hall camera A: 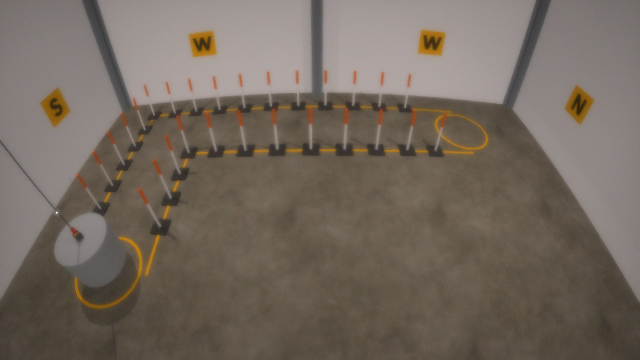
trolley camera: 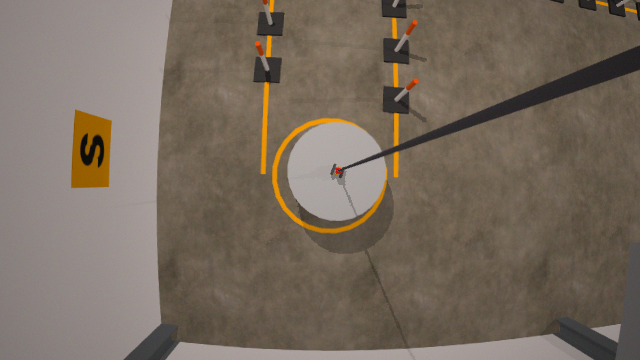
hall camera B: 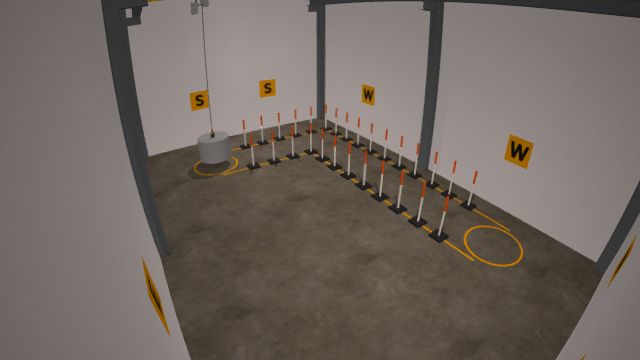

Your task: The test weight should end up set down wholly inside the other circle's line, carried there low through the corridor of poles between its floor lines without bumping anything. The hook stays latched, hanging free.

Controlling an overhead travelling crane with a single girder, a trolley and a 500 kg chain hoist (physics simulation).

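Note:
The test weight [hall camera A: 102, 262] [hall camera B: 215, 150] [trolley camera: 320, 195], a light grey cylinder, hangs upright a little above the floor over the near circle [hall camera A: 141, 265] [hall camera B: 237, 164] [trolley camera: 274, 175], its shadow showing below it. In the trolley view it covers part of the circle's right side. The hook [hall camera A: 76, 234] [hall camera B: 212, 134] [trolley camera: 338, 171] is shut on the weight at its top centre; its latch is too small to make out. The other circle [hall camera A: 487, 139] [hall camera B: 522, 247] lies at the far end of the L-shaped corridor. The corridor's inner floor line [hall camera A: 152, 257] [hall camera B: 457, 248] [trolley camera: 396, 130] ends beside the near circle.
Red-and-white poles on black bases line both sides of the corridor. The nearest inner pole [hall camera A: 151, 209] [hall camera B: 252, 151] [trolley camera: 406, 91] and nearest outer pole [hall camera A: 90, 192] [hall camera B: 244, 133] [trolley camera: 263, 57] flank its mouth. The south wall [trolley camera: 100, 240] stands beyond the outer line. The corridor turns along the west wall [hall camera A: 250, 65].

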